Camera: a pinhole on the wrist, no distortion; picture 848 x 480 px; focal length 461.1 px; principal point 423.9 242.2 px. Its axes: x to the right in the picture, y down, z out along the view. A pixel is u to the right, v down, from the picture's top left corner.
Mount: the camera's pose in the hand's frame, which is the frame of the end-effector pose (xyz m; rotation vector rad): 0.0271 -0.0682 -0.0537 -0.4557 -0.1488 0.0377
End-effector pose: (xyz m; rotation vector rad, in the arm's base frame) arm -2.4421 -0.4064 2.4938 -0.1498 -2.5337 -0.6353
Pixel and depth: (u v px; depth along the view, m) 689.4 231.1 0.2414
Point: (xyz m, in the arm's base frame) -2.6262 -0.2872 2.4389
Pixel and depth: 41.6 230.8 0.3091
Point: -2.2852 -0.2760 2.2282
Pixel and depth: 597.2 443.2 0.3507
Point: -2.5748 -0.1071 2.4846
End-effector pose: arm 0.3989 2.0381 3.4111 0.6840 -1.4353 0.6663
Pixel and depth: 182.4 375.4 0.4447
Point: 0.0564 1.9900 3.1501
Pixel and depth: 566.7 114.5 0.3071
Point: 0.2304 1.8302 3.4911
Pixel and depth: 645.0 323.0 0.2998
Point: 0.1766 1.9564 3.5413
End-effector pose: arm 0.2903 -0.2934 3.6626 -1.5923 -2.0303 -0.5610
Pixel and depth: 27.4 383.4 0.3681
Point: 0.5001 -0.4085 3.3139
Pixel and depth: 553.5 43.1 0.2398
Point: 0.2010 -0.1337 3.5275
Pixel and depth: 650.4 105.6 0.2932
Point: 0.2237 -0.0416 3.5296
